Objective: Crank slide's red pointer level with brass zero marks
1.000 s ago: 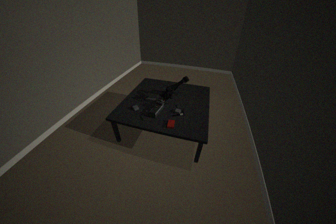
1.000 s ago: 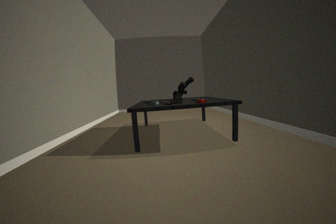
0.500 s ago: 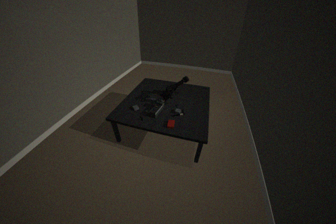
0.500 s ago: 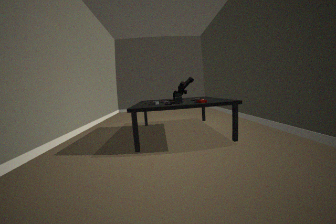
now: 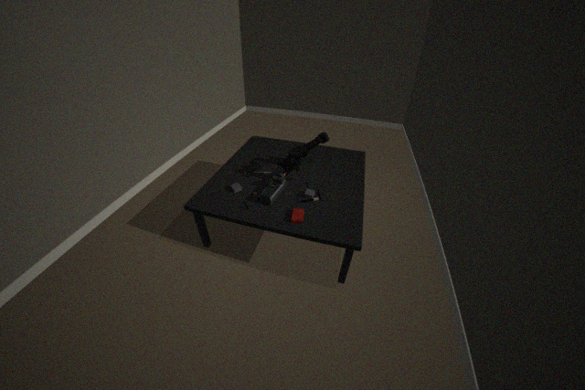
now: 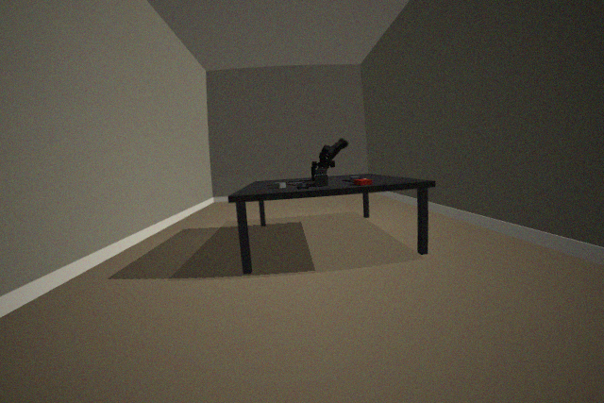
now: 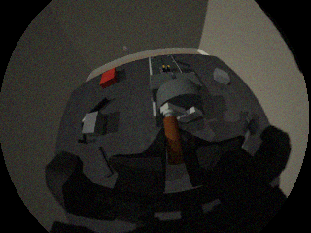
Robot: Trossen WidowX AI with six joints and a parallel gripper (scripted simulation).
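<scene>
The red pointer lies 110 mm ahead of my gripper tip and 60 mm to the right of it. Round my gripper tip: crank handle: 20 mm behind, 20 mm above.
</scene>
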